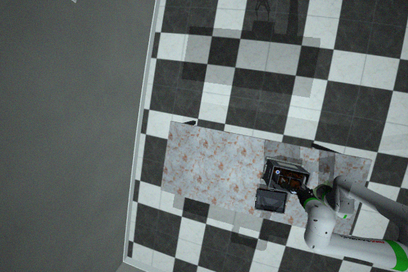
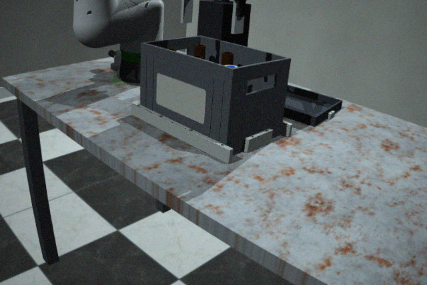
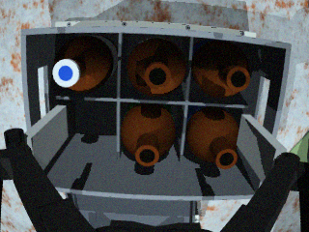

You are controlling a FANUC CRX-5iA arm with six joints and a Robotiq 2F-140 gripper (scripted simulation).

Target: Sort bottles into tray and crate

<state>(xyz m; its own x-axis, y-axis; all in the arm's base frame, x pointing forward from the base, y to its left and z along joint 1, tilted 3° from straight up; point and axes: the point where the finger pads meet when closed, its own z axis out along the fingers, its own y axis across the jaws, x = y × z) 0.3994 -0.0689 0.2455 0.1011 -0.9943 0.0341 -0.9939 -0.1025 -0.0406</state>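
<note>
My hand is 90 mm short of the capped bottle, 20 mm to the left of it and 150 mm above it. From my hand the other things lie so: dark tray (300 mm to the left, 220 mm below); then dark grey crate (20 mm to the left, 150 mm below).
</note>
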